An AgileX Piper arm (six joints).
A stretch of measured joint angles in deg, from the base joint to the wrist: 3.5 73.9 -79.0 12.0 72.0 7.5; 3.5 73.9 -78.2 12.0 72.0 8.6; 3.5 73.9 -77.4 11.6 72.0 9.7; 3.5 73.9 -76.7 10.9 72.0 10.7; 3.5 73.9 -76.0 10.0 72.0 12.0; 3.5 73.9 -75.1 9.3 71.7 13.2; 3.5 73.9 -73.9 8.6 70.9 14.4; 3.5 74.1 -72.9 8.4 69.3 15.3; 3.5 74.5 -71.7 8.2 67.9 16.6; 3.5 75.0 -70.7 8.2 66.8 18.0; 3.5 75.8 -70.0 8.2 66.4 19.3; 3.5 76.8 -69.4 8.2 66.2 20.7; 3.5 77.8 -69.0 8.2 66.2 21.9; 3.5 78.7 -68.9 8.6 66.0 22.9; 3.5 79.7 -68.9 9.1 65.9 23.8; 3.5 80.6 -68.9 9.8 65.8 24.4; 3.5 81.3 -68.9 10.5 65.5 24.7; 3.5 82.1 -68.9 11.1 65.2 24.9; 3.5 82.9 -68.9 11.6 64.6 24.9
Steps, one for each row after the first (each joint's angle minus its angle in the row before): 0.0 0.0 0.8 0.0 0.0 1.1; 0.0 0.0 0.8 -0.4 0.0 1.1; 0.0 0.0 0.7 -0.7 0.0 1.0; 0.0 0.0 0.7 -0.9 0.0 1.3; 0.0 0.0 0.9 -0.7 -0.3 1.2; 0.0 0.0 1.2 -0.7 -0.8 1.2; 0.0 0.2 1.0 -0.2 -1.6 0.9; 0.0 0.4 1.2 -0.2 -1.4 1.3; 0.0 0.5 1.0 0.0 -1.1 1.4; 0.0 0.8 0.7 0.0 -0.4 1.3; 0.0 1.0 0.6 0.0 -0.2 1.4; 0.0 1.0 0.4 0.0 0.0 1.2; 0.0 0.9 0.1 0.4 -0.2 1.0; 0.0 1.0 0.0 0.5 -0.1 0.9; 0.0 0.9 0.0 0.7 -0.1 0.6; 0.0 0.7 0.0 0.7 -0.3 0.3; 0.0 0.8 0.0 0.6 -0.3 0.2; 0.0 0.8 0.0 0.5 -0.6 0.0
